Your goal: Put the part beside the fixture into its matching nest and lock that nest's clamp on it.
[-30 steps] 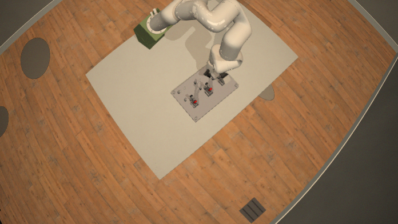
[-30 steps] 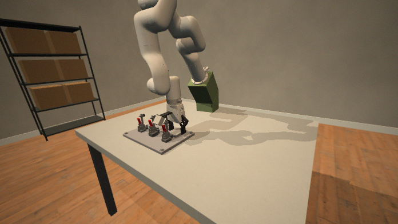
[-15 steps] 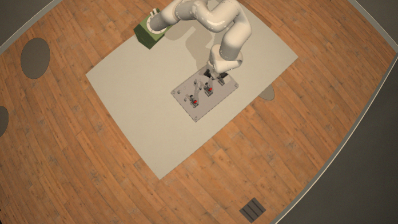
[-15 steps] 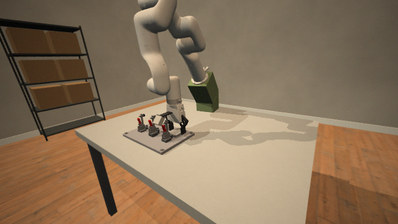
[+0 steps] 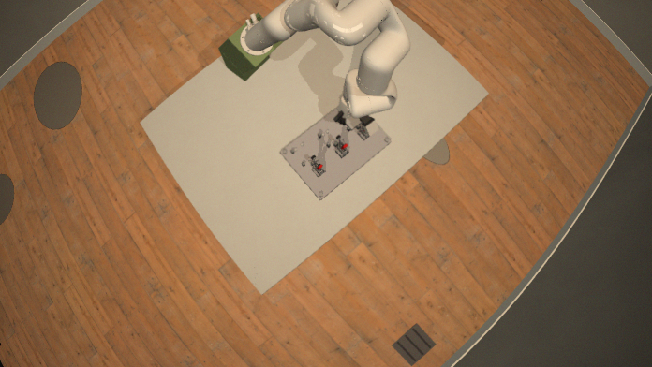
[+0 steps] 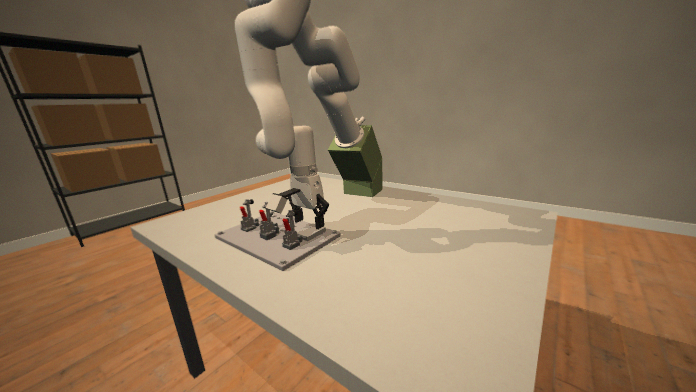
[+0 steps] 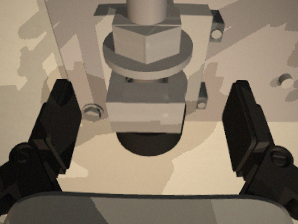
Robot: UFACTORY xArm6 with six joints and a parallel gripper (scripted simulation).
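My gripper is now 4 cm above the grey part. The rest, counted from my hand: grey fixture plate (10 cm to the right, 7 cm ahead, 6 cm below).
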